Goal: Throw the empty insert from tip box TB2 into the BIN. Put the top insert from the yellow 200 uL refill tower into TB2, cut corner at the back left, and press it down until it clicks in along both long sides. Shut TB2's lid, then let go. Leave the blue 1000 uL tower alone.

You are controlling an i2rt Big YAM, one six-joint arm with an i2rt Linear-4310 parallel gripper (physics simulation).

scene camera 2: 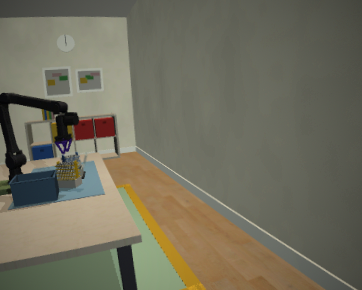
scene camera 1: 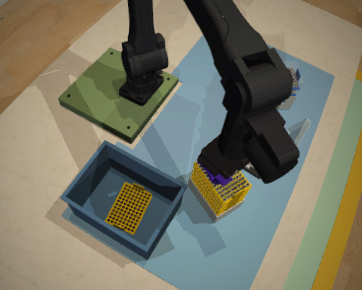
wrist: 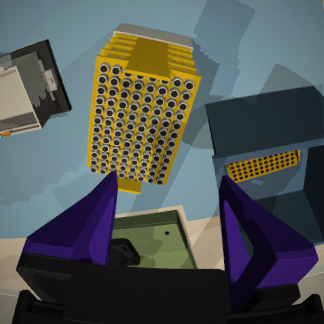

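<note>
The yellow refill tower (scene camera 1: 220, 196) (scene camera 2: 68, 174) (wrist: 140, 117) stands upright on the blue mat, its stacked inserts full of tips. My gripper (scene camera 1: 218, 174) (scene camera 2: 63, 151) (wrist: 168, 180) is open and empty, above the tower. In the wrist view its left fingertip overlaps the tower's near end, and the right one is out to the right of it. An empty yellow insert (scene camera 1: 129, 207) (wrist: 264, 166) lies inside the blue BIN (scene camera 1: 105, 231) (scene camera 2: 35, 190) (wrist: 265, 120). A pale tip box (wrist: 17, 95), partly cut off at the left of the wrist view, sits on a dark base; its label is unreadable.
The blue tower (scene camera 1: 295, 80) (scene camera 2: 70, 158) is partly hidden behind my arm. A pale, see-through panel (scene camera 1: 301, 132) rises right of my arm. The green base plate (scene camera 1: 95, 95) (wrist: 175, 255) carries the arm. The BIN's walls stand close beside the yellow tower.
</note>
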